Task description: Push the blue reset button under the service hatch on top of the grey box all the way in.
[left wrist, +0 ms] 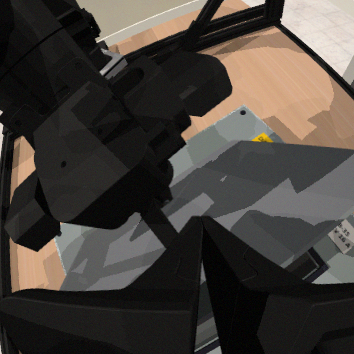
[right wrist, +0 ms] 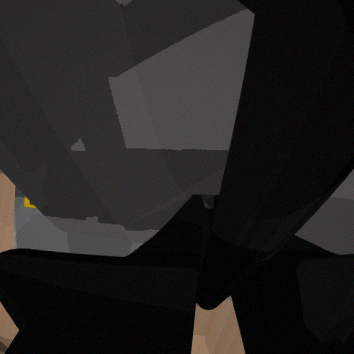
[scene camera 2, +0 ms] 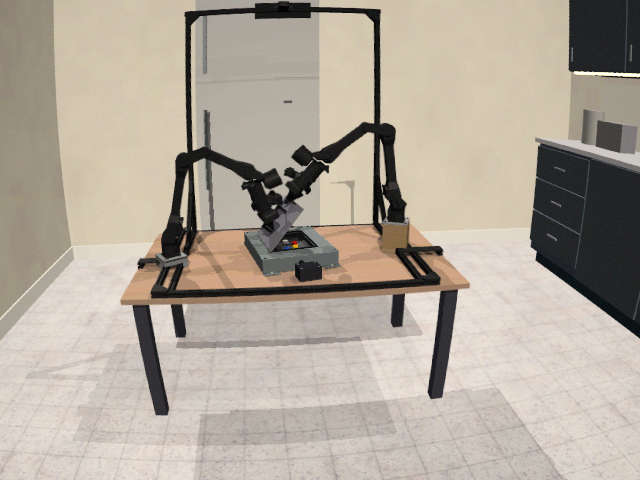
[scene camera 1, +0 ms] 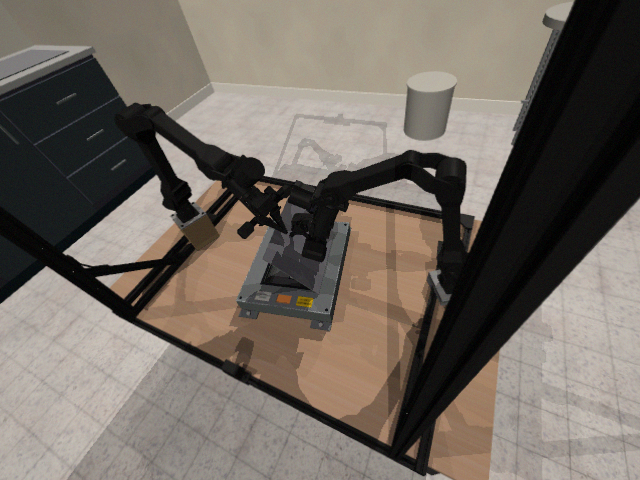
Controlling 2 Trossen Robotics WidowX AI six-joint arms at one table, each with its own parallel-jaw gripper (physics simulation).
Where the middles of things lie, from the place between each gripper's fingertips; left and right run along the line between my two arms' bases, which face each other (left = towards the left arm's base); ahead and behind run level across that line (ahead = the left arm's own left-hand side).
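Service hatch [scene camera 1: 284, 251]: 20 mm ahead of my left hand, 30 mm to the right of it, 80 mm below it.
From my right hand, the hatch: 10 mm above, 30 mm to the left.
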